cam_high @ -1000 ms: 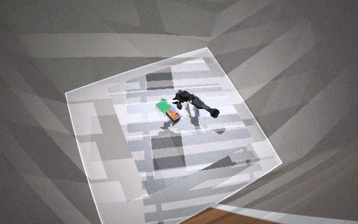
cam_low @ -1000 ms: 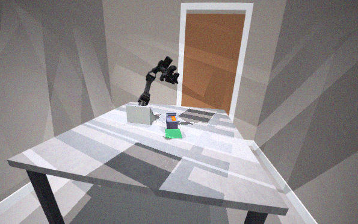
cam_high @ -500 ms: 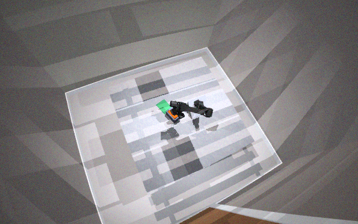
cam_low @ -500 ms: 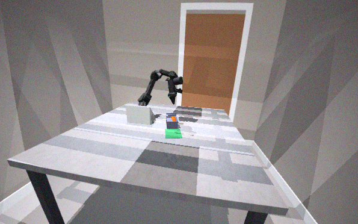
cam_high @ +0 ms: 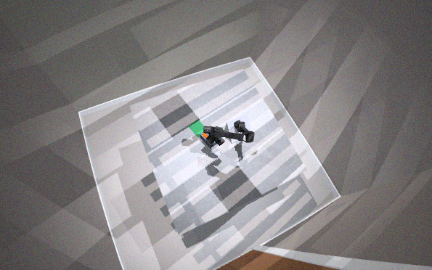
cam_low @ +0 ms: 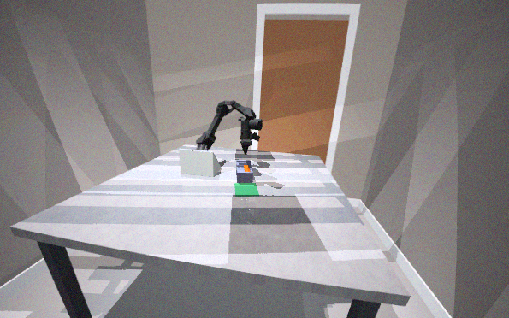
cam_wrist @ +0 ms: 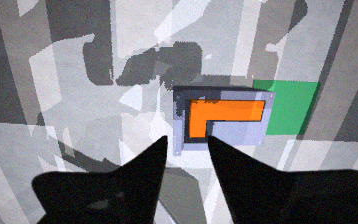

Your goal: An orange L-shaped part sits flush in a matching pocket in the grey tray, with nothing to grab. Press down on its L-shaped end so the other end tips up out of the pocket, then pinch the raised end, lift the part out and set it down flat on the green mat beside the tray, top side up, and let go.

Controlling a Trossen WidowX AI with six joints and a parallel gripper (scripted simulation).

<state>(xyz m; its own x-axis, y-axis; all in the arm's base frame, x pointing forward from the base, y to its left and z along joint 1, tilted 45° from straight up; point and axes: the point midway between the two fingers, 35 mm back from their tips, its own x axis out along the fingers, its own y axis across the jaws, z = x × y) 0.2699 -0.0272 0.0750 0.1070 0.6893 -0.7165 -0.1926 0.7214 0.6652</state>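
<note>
Right now my gripper tip is 5 cm to the left of the orange L-shaped part and 9 cm above it. From my gripper tip the other things lie so: green mat (3 cm ahead, 21 cm to the right, 15 cm below).
</note>
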